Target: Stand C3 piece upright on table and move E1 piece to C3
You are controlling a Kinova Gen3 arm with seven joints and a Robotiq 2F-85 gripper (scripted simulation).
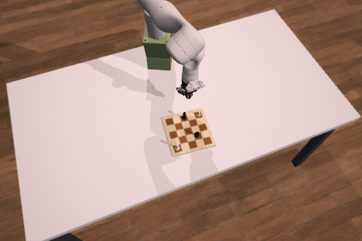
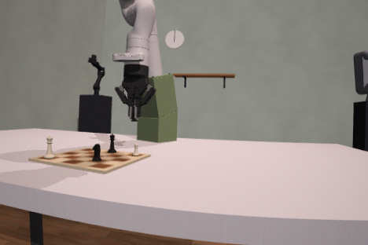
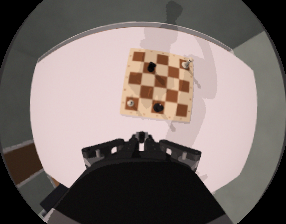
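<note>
My gripper is now 9 cm above the black piece, 6 cm short of it and 4 cm to the left of it. Also, from my hand: white pawn (10 cm below, 6 cm ahead, 4 cm to the left); then black pawn (1 cm below); then chessboard (14 cm ahead, 12 cm below, 4 cm to the right).
</note>
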